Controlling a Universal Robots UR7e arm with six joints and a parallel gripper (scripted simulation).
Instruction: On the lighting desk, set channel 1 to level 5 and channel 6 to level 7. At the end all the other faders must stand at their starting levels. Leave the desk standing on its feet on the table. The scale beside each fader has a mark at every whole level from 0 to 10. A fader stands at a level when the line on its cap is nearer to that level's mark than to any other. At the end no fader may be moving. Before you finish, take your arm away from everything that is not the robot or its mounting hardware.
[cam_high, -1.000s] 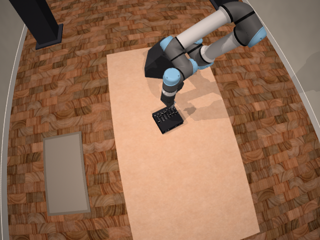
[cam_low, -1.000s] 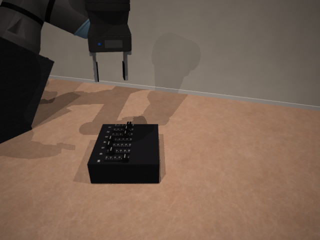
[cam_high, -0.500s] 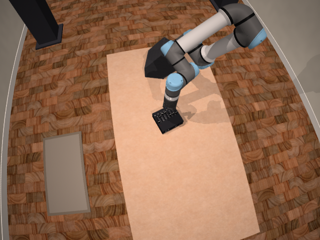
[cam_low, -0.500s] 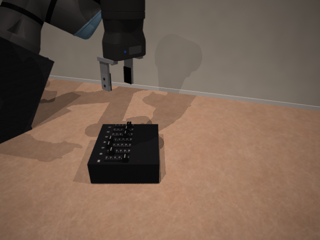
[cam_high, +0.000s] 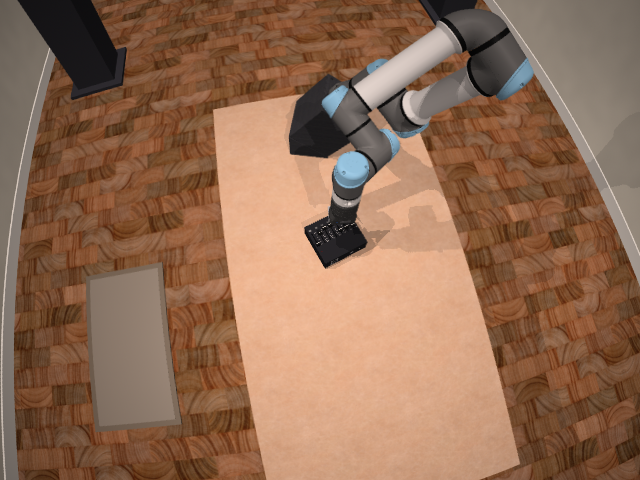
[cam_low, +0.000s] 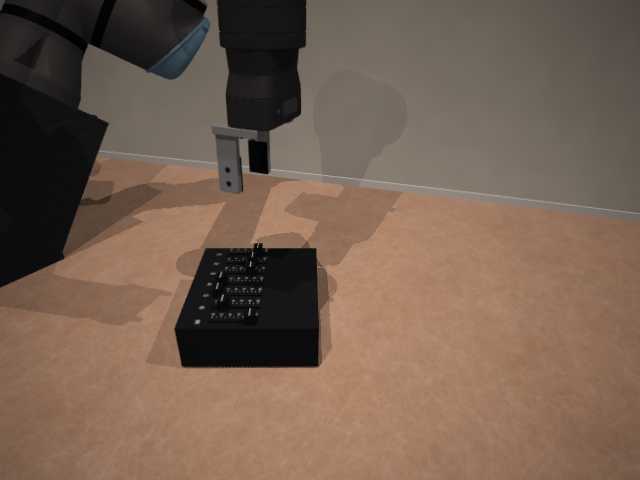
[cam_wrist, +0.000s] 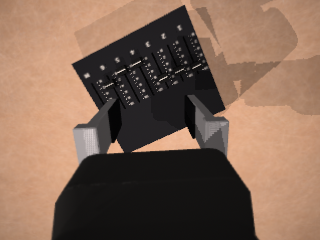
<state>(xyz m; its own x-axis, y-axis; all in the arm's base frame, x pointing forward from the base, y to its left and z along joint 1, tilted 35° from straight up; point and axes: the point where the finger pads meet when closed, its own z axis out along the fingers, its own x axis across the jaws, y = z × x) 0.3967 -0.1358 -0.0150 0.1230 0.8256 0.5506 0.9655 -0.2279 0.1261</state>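
The channel 1 fader cap lies 130 mm below my hand, 60 mm to the left of it and 20 mm behind it. Also, from my hand: channel 2 fader cap: 130 mm below, 40 mm to the left, 20 mm behind; then channel 4 fader cap: 130 mm below, 30 mm behind, 20 mm to the right; then channel 3 fader cap: 130 mm below, 10 mm to the left, 10 mm behind.
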